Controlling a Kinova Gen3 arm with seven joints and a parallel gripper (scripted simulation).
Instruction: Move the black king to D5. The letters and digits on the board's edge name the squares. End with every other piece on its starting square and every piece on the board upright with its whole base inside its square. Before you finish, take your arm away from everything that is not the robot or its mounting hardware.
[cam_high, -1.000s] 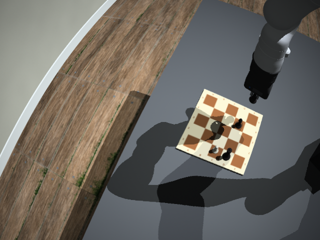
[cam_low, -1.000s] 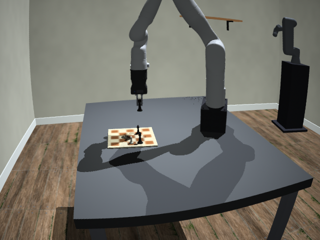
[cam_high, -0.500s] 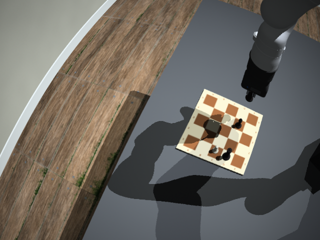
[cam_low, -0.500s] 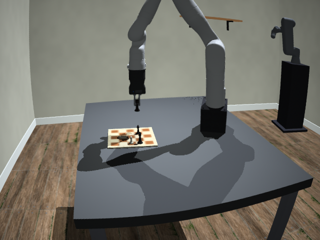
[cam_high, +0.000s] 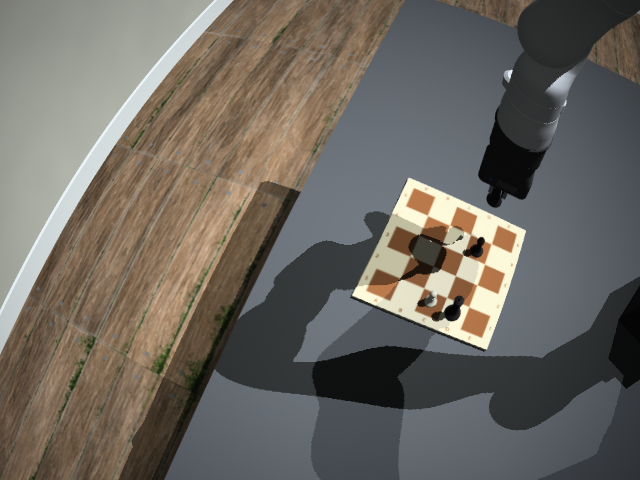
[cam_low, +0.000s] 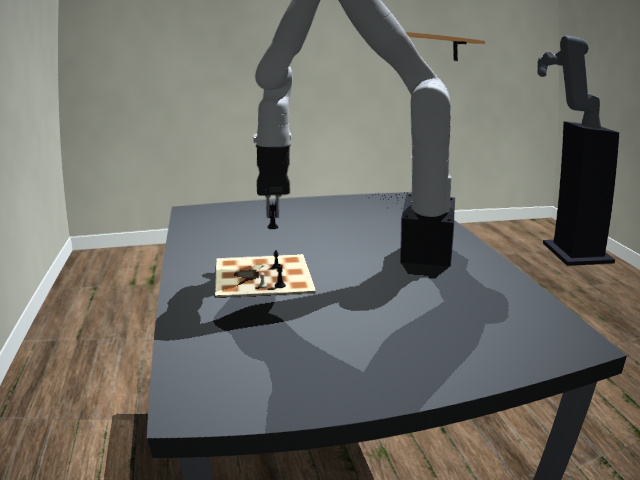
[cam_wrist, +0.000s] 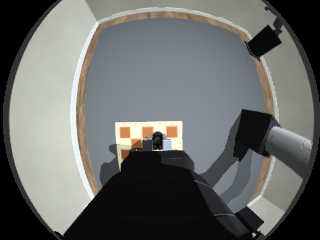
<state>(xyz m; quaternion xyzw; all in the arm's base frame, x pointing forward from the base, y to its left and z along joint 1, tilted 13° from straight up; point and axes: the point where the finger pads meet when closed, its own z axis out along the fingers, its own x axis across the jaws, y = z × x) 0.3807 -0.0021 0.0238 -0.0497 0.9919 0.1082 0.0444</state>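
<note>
Now: hand 110 mm above the black pawn, 40 mm to the right of it and 10 mm past it. Also, from my hand: black king 10 mm below; then white pawn 150 mm to the left, 120 mm below, 20 mm ahead; then chessboard 130 mm below, 80 mm to the left, 30 mm ahead.
</note>
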